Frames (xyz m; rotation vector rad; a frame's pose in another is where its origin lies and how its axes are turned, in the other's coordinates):
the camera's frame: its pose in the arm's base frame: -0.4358 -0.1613 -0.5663 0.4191 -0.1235 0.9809
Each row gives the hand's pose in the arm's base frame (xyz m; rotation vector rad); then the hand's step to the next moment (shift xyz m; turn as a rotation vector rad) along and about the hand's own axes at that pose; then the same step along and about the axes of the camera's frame.
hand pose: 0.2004 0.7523 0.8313 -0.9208 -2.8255 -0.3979
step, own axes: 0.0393 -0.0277 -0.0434 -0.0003 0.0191 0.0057
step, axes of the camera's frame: -0.0223 0.0445 0.0414 0.0186 -0.0019 -0.0070
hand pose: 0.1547 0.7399 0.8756 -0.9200 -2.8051 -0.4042
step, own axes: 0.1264 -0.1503 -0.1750 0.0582 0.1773 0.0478
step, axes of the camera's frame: -0.1293 0.1475 0.1752 0.1762 0.0435 -0.0644
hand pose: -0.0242 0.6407 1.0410 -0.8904 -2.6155 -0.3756
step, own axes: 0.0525 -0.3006 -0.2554 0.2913 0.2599 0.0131
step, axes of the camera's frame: -0.2601 0.0561 0.2959 0.2900 0.2610 -0.0183
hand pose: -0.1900 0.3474 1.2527 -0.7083 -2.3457 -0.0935
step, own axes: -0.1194 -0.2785 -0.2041 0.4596 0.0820 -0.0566
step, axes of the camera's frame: -0.2054 -0.1753 0.2460 0.1852 0.3978 0.1692
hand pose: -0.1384 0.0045 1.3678 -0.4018 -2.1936 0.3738
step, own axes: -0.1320 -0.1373 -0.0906 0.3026 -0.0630 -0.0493
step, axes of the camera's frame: -0.0541 -0.1819 0.0920 0.0515 0.2341 0.2013
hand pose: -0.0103 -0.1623 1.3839 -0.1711 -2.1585 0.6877
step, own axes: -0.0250 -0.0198 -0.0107 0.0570 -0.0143 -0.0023
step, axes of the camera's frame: -0.0021 -0.0323 0.0093 0.0024 0.0452 0.0375
